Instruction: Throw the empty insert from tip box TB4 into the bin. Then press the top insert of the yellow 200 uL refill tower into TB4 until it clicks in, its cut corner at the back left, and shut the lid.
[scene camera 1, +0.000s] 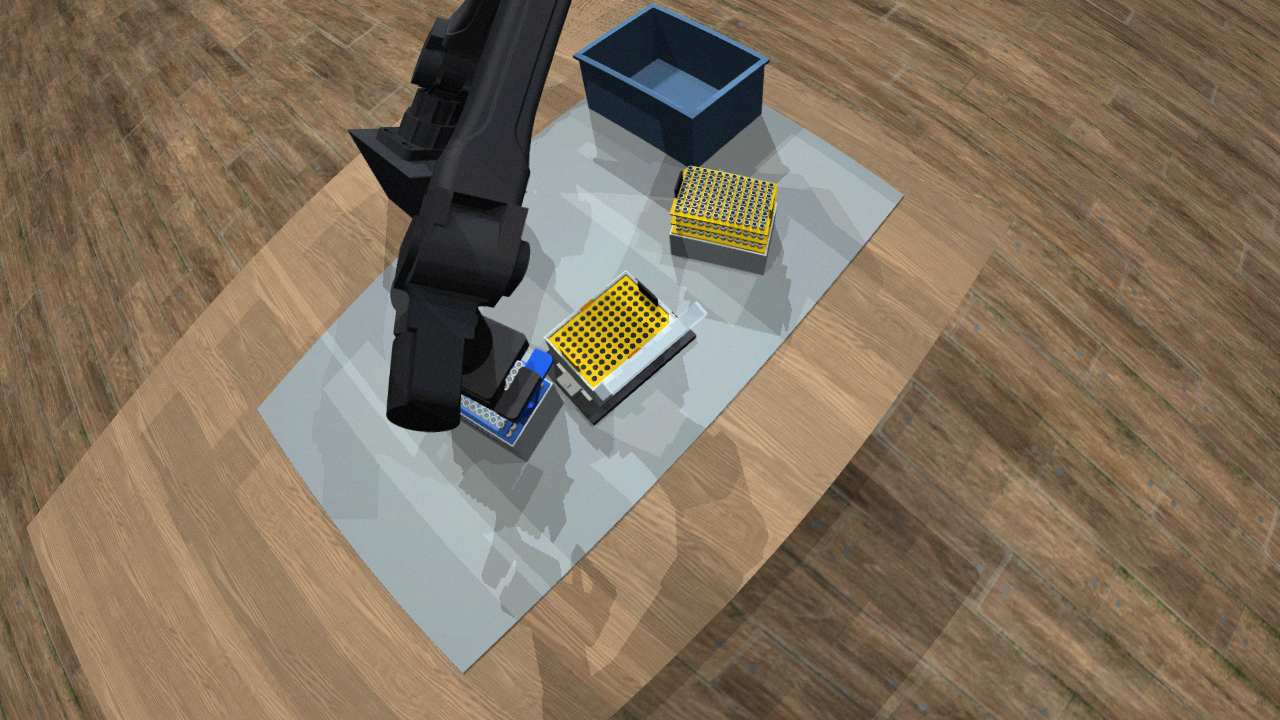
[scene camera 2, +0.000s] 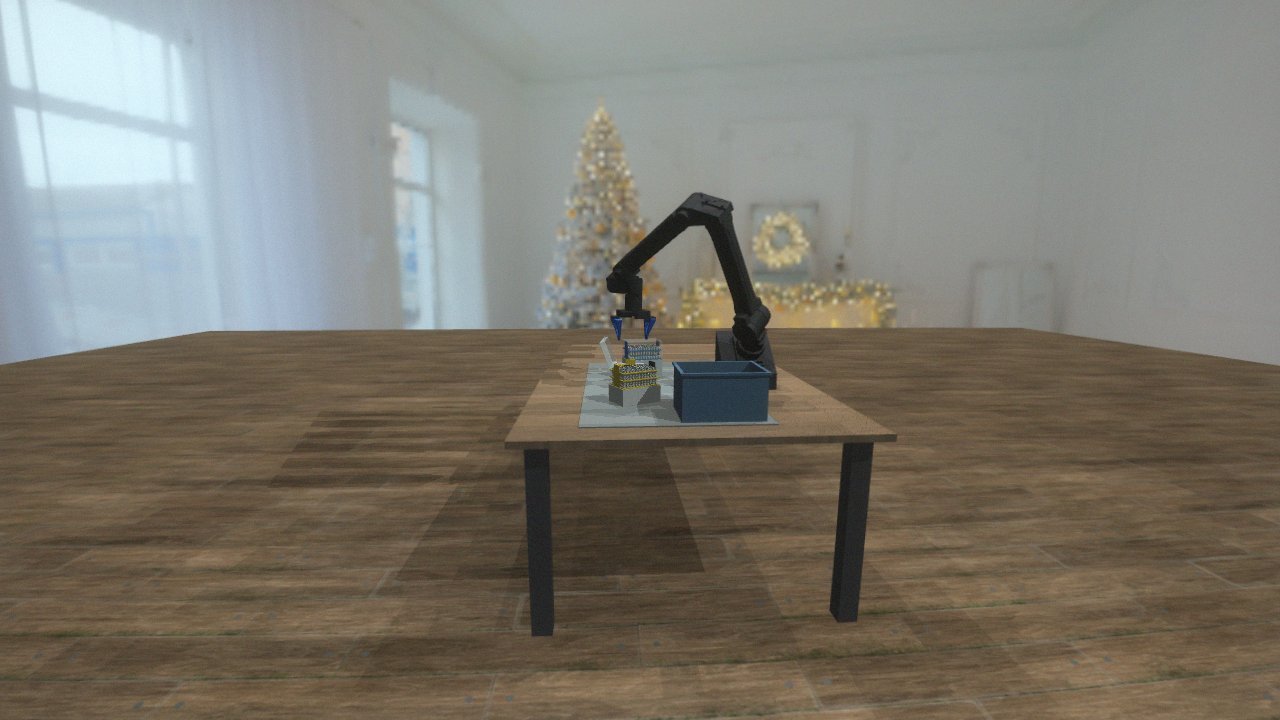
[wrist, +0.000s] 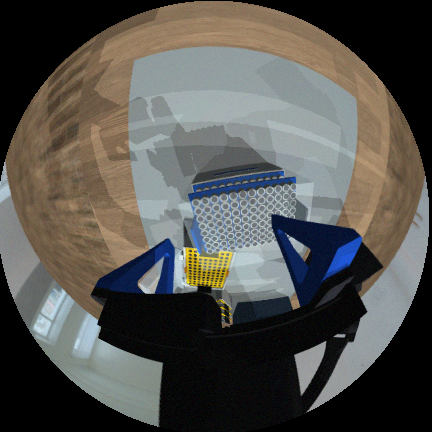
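Observation:
Tip box TB4 holds a yellow insert (scene camera 1: 608, 329) (wrist: 206, 270) with dark, empty holes; no label is readable. Its translucent lid (scene camera 1: 642, 358) (scene camera 2: 607, 351) stands open. The yellow refill tower (scene camera 1: 723, 198) (scene camera 2: 637, 376) (wrist: 226, 311) stands between TB4 and the bin, with stacked inserts full of tips on a grey base. The dark blue bin (scene camera 1: 626, 105) (scene camera 2: 721, 399) (wrist: 262, 306) stands beyond it. My gripper (scene camera 2: 632, 337) (wrist: 219, 232) is open and empty, pointing down above the blue tower beside TB4. In scene camera 1 the arm hides most of the gripper.
A blue refill tower (scene camera 1: 487, 414) (scene camera 2: 642, 351) (wrist: 245, 215) stands under the gripper, close beside TB4. A grey mat (scene camera 1: 384, 573) (scene camera 2: 590, 413) (wrist: 240, 70) lies on the wooden table (scene camera 1: 179, 528) under the boxes. The arm's base stands on the side of the table behind the bin in scene camera 2.

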